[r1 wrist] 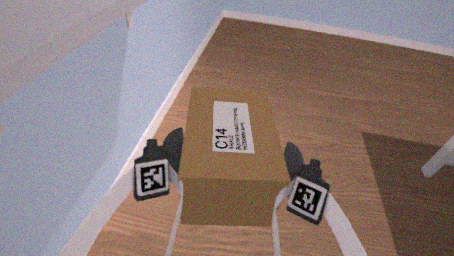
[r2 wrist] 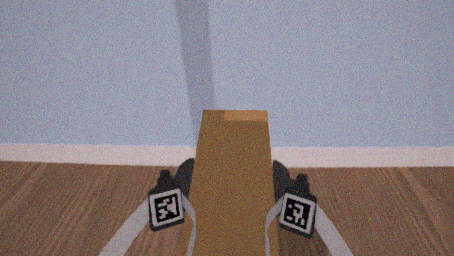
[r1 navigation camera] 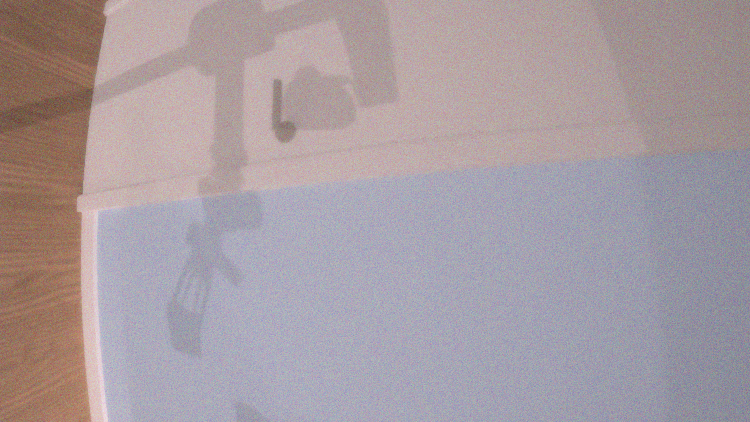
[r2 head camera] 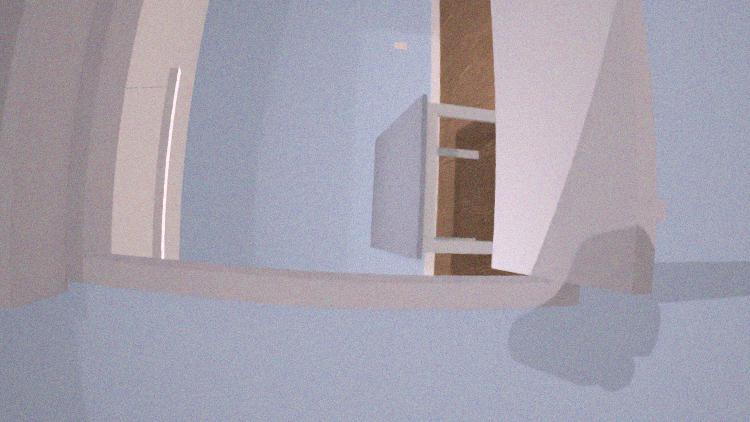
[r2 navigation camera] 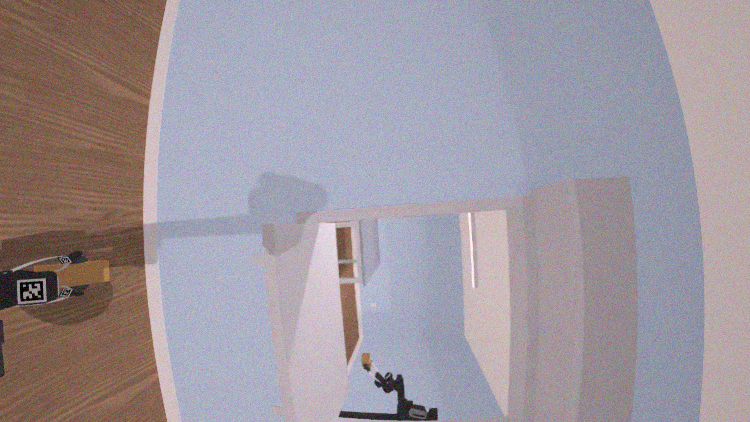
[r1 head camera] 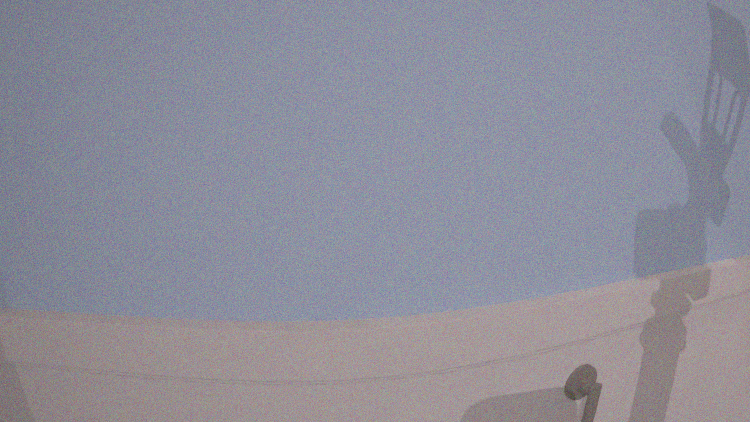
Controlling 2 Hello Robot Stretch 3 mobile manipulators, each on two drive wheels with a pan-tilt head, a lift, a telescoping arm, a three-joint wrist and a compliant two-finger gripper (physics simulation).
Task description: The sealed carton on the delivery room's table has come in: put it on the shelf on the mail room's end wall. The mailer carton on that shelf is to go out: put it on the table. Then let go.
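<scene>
My r1 gripper point(r1 wrist: 233, 161) is shut on a brown carton point(r1 wrist: 200, 115) point(r2 navigation camera: 365, 358) with a white label reading C14, held above the wood floor. My r2 gripper point(r2 wrist: 234, 176) point(r2 navigation camera: 77, 273) is shut on a plain orange-brown carton point(r2 wrist: 232, 200) point(r2 navigation camera: 102, 271), held out close to a blue wall. I cannot tell which is the sealed carton and which the mailer. A grey table point(r2 head camera: 398, 183) point(r2 navigation camera: 370, 251) shows beyond a wall opening; its top faces away and cannot be judged. The end-wall shelf does not show clearly in any view.
In r2's views a wall opening has a broad white ledge point(r2 head camera: 540, 104) point(r2 navigation camera: 314, 314) and a pale frame point(r2 head camera: 314, 293). r1's dark arm point(r2 navigation camera: 388, 380) is beyond it. A white bar point(r1 wrist: 440, 159) stands right of r1's carton. r1's head view faces a wall with shadows.
</scene>
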